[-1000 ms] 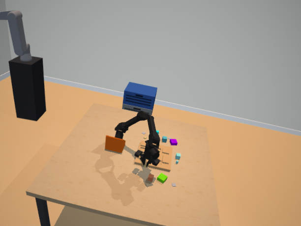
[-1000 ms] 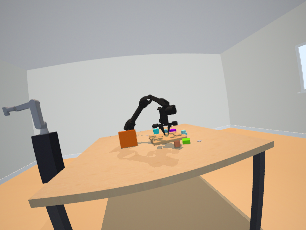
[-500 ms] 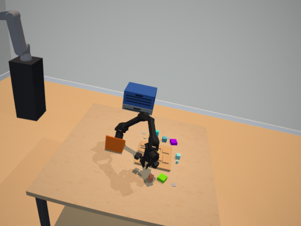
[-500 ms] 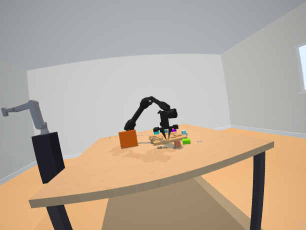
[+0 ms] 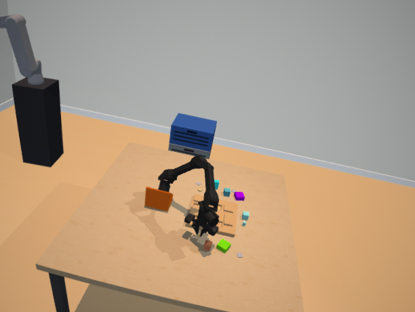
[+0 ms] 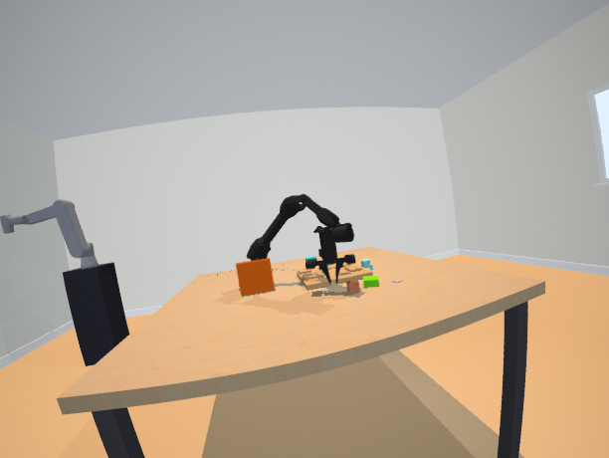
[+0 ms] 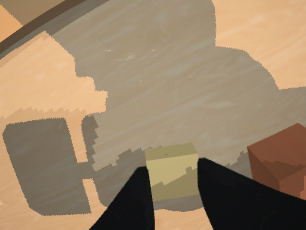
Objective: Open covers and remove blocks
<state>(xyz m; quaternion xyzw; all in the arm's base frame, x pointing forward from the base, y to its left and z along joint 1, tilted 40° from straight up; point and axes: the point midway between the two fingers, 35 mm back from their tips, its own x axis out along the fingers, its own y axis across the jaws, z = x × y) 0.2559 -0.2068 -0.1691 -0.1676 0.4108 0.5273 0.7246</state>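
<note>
Right now the wooden puzzle board is 7 cm ahead of my gripper tip, 24 cm to the left of it and 1 cm below it. Also, from my gripper tip: brown block: 5 cm ahead, 5 cm to the right, 1 cm below; green block: 14 cm ahead, 3 cm to the right, 2 cm below; light cyan block: 28 cm ahead, 25 cm to the left, 1 cm below.
</note>
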